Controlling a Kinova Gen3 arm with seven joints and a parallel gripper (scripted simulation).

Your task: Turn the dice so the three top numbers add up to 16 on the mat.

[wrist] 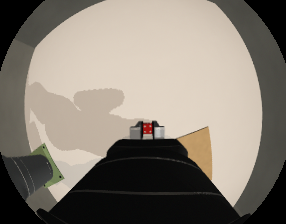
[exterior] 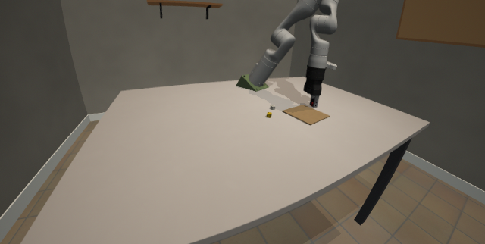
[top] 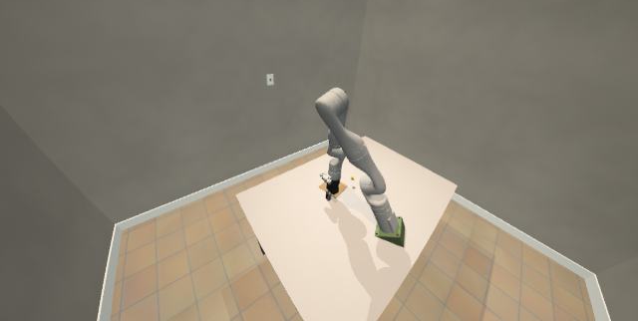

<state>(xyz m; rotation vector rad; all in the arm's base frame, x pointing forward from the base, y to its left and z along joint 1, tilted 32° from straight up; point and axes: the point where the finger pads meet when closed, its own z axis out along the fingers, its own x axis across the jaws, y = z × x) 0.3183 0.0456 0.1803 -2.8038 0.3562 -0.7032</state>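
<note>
Right now the red die is 1 cm below my hand. From my hand the other things lie so: white die (6 cm behind, 20 cm to the right, 1 cm below); then tan mat (4 cm ahead, 10 cm to the right, 2 cm below); then yellow die (26 cm to the right, 1 cm below).
</note>
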